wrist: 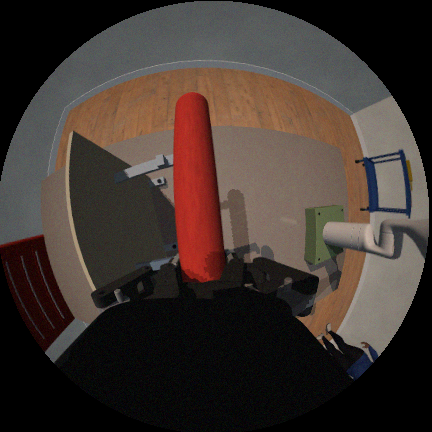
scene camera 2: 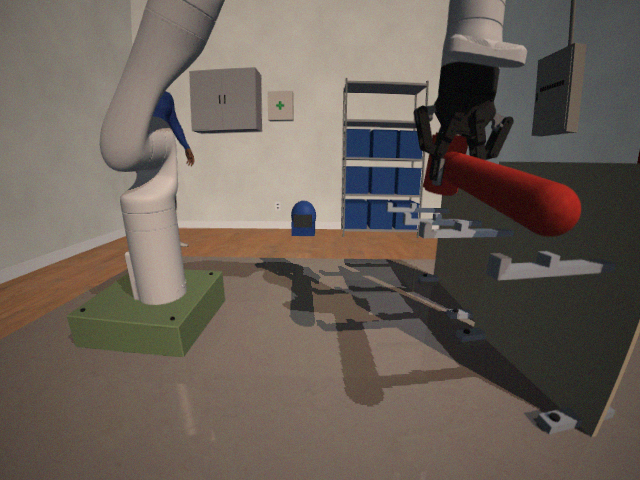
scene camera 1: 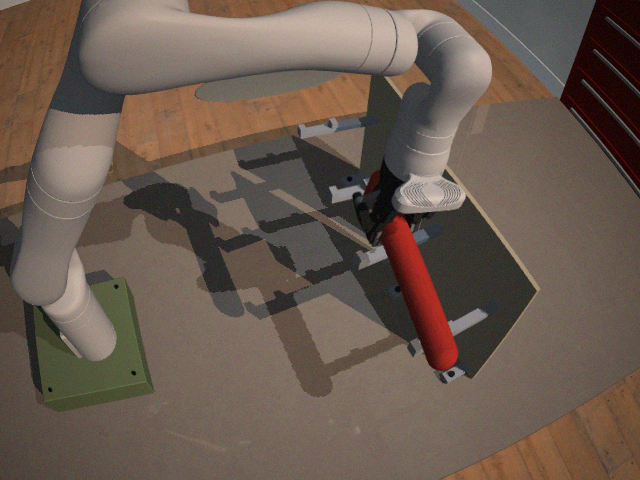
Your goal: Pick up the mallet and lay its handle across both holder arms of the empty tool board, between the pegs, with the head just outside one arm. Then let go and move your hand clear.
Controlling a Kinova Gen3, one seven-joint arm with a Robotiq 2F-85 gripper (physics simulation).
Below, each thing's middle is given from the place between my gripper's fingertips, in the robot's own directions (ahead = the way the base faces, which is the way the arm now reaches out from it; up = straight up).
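The red mallet [scene camera 2: 547,208] is 3 cm higher than my hand, and it's 7 cm to the right of it.
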